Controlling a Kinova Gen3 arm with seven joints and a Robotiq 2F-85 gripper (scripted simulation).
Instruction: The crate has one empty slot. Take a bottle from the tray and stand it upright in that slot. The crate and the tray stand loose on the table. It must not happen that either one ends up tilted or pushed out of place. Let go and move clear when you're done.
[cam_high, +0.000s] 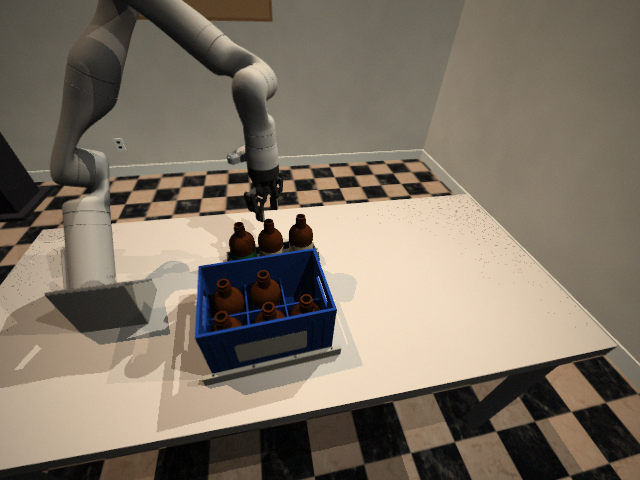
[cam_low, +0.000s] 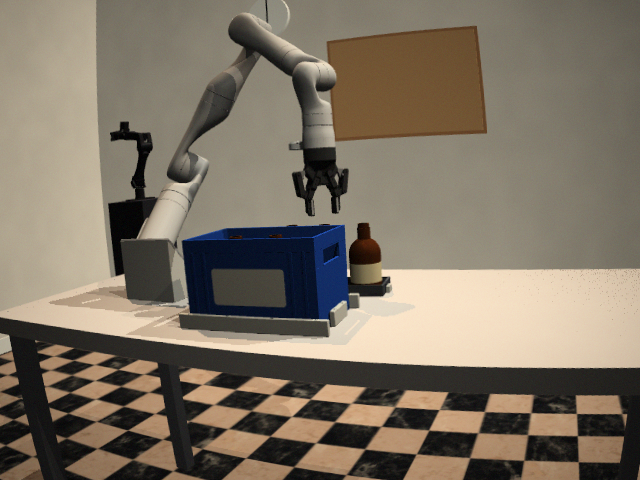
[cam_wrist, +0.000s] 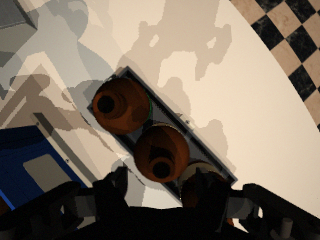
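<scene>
The dark tray is 18 cm below my hand. Round my hand: crate 2 cm behind, 24 cm to the right, 11 cm below.
</scene>
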